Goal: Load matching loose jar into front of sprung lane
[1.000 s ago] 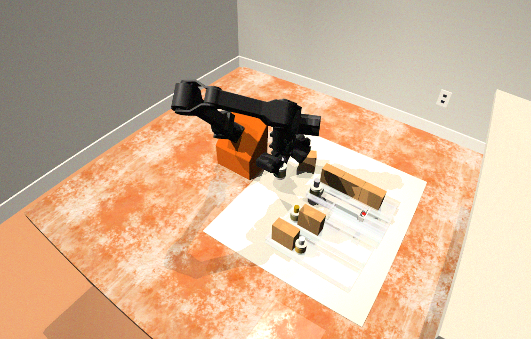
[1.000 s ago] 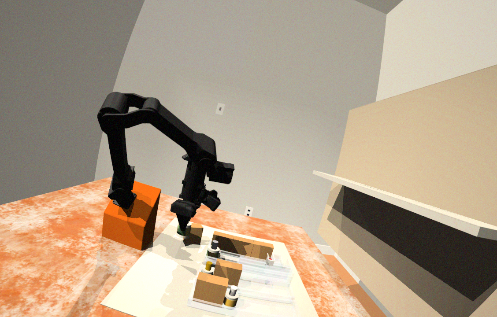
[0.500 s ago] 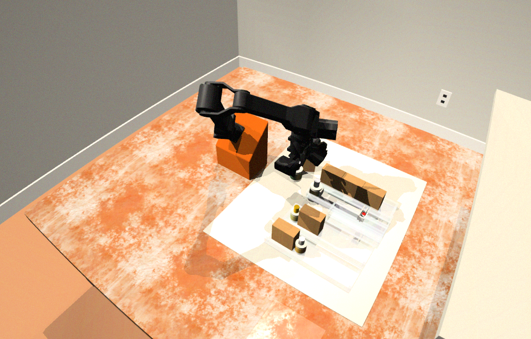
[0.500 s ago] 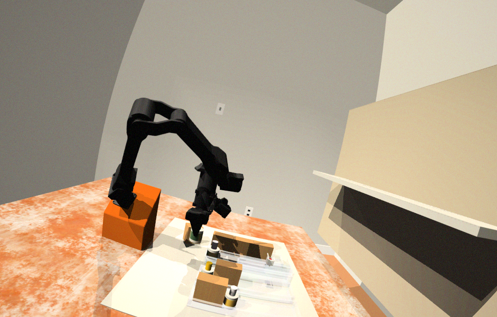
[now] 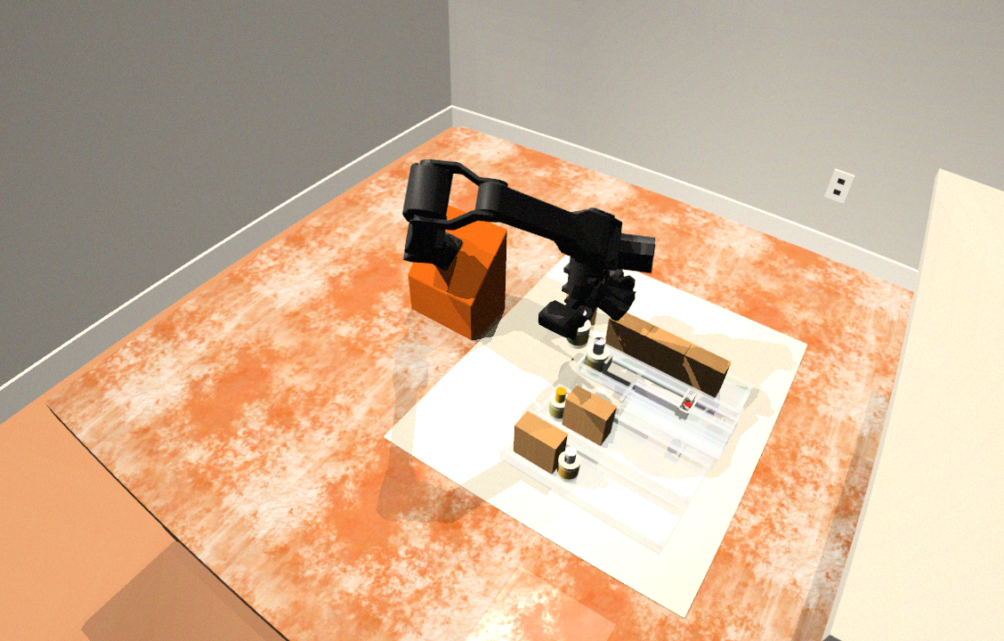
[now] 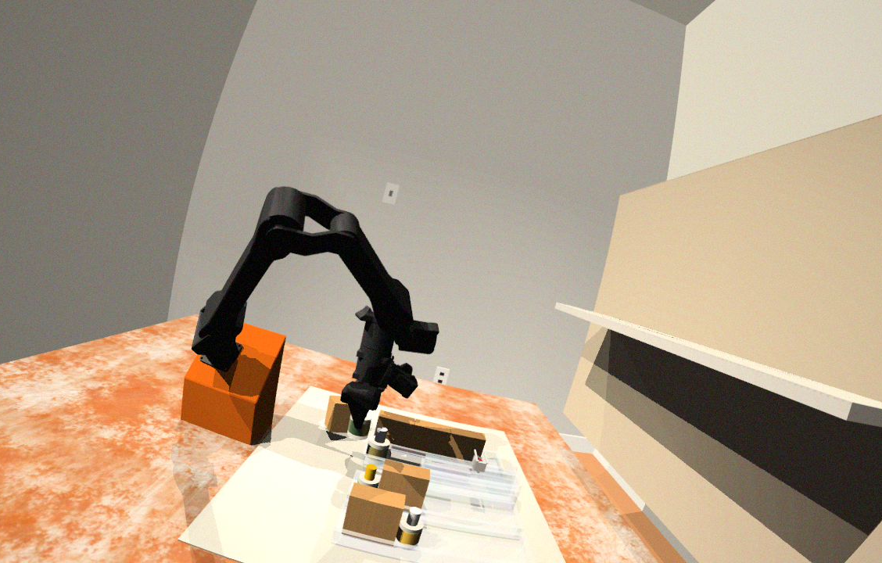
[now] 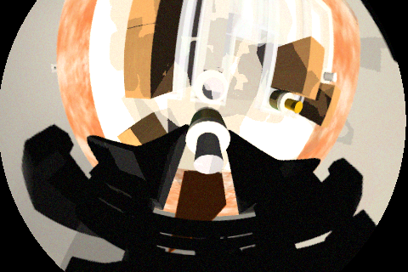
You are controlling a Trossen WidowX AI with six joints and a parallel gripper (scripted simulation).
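The clear sprung lane is 190 mm ahead of my gripper tip, 50 mm below it and 20 mm to the right of it. Also, from my gripper tip: red-marked block (230 mm ahead, 30 mm to the right).
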